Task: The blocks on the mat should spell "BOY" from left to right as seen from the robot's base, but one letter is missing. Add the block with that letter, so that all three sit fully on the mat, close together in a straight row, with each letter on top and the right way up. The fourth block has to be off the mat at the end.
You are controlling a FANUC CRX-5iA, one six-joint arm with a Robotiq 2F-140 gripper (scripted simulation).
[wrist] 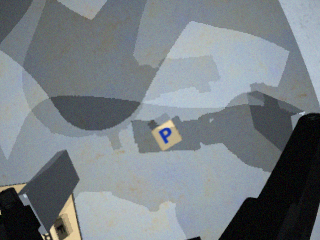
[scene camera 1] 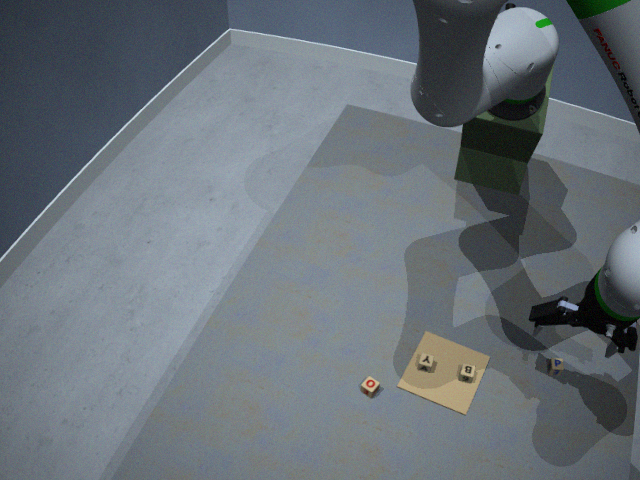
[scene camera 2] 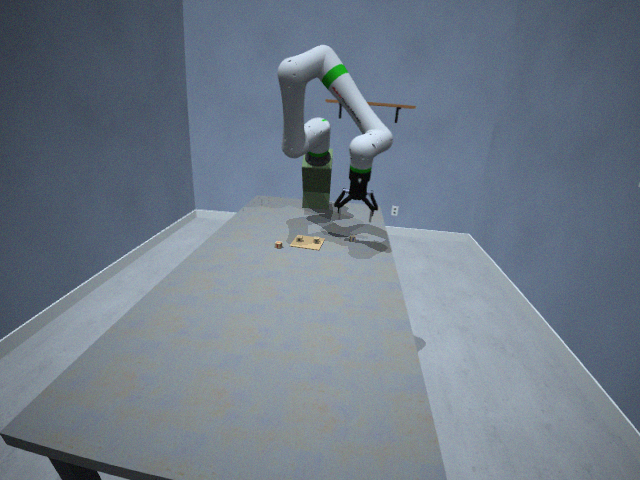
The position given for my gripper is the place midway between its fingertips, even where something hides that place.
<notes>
In view: my gripper (scene camera 1: 572, 340) and a tan mat (scene camera 1: 441, 386).
My gripper shows as well in the wrist view (wrist: 158, 139).
</notes>
